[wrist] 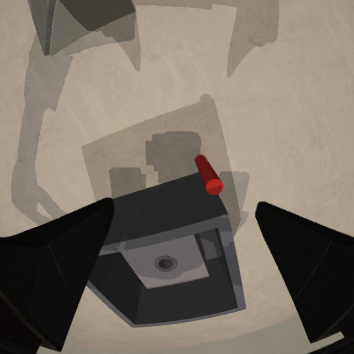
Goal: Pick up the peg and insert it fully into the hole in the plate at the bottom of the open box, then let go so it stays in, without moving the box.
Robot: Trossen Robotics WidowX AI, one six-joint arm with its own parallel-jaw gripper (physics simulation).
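Frame: origin at the arm's base, x ahead, y left, z up, level; centimetres.
Seen in the pictures: gripper, fingertip midpoint: (186, 207).
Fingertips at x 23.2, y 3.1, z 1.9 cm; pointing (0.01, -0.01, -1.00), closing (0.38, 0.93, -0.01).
Observation:
Pixels of each thing's top centre, then the offset from my fingertips to it. "*": a spot on its surface instead. Level surfaces: height alone.
- red peg, top centre: (214, 186) dx +1.0, dy +2.2, dz -3.3 cm
- dark grey open box, top centre: (163, 292) dx +10.3, dy -5.7, dz -1.5 cm
- lighter plate, top centre: (165, 265) dx +10.3, dy -5.7, dz -5.2 cm
- round hole, surface spot: (165, 263) * dx +11.1, dy -6.1, dz -6.2 cm
- beige table top, surface height: dz -11.3 cm
A red peg (208, 175) stands upright outside the box, close by the far right corner of its wall, its round top toward the camera. The dark grey open box (165, 205) stands below the gripper. Inside it, a lighter plate (187, 272) with a round hole (165, 263) shows at the bottom. My gripper (186, 207) is open, its two black fingers wide apart, with nothing between them; it hangs above the box and peg. The left finger hides part of the box's left side.
A dark grey-green angular object (75, 27) shows at the top left. Shadows of the arm, the gripper and the box lie on the beige table top (170, 90). The table's edge curves across the bottom of the view, with a paler floor beyond.

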